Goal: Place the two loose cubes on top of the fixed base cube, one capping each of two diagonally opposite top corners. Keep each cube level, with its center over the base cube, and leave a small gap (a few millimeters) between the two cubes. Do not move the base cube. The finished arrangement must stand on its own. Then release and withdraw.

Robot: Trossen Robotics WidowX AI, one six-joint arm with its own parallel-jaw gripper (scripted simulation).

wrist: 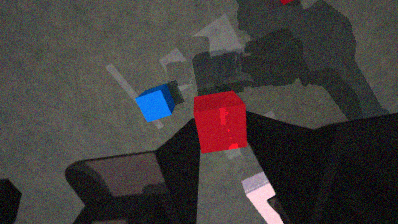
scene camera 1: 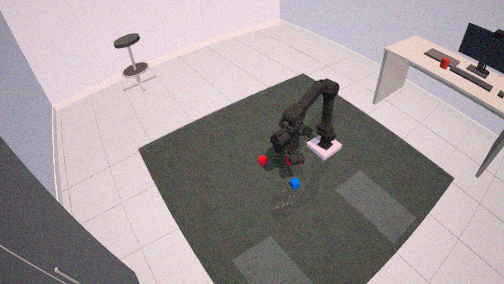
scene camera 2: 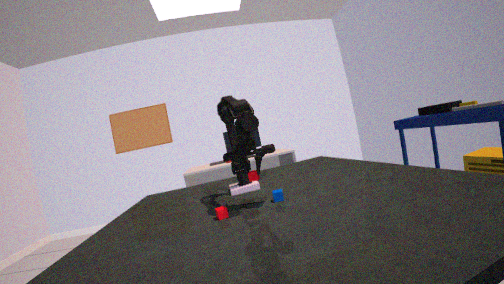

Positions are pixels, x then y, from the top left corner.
Labels:
The gripper (scene camera 2: 253, 175) holds a red cube (wrist: 220, 118).

